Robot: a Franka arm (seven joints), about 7 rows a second.
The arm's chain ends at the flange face. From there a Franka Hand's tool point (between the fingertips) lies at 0.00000 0.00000 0.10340 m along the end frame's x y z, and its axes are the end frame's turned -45 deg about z.
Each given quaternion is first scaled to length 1.
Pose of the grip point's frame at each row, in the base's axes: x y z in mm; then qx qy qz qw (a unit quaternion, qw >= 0):
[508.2 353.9 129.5 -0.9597 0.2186 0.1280 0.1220]
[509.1 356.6 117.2 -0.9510 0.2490 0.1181 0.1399]
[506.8 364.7 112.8 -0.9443 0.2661 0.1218 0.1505]
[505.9 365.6 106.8 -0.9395 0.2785 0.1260 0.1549]
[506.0 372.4 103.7 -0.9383 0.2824 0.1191 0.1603]
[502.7 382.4 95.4 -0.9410 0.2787 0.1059 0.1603]
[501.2 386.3 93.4 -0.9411 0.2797 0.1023 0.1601]
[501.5 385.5 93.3 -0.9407 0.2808 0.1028 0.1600]
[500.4 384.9 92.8 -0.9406 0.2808 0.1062 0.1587]
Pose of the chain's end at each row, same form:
[528.1 323.9 226.4 -0.8030 0.5692 0.1649 0.0637]
[525.1 323.0 213.7 -0.7834 0.5940 0.1627 0.0841]
[522.3 328.6 208.4 -0.7706 0.6072 0.1701 0.0924]
[521.5 328.3 202.0 -0.7614 0.6168 0.1757 0.0949]
[519.7 334.3 198.9 -0.7588 0.6200 0.1714 0.1025]
[514.1 345.1 191.2 -0.7627 0.6176 0.1592 0.1076]
[511.8 349.2 189.3 -0.7624 0.6186 0.1558 0.1088]
[512.2 348.4 189.2 -0.7617 0.6194 0.1562 0.1085]
[511.8 347.9 188.7 -0.7615 0.6194 0.1588 0.1060]

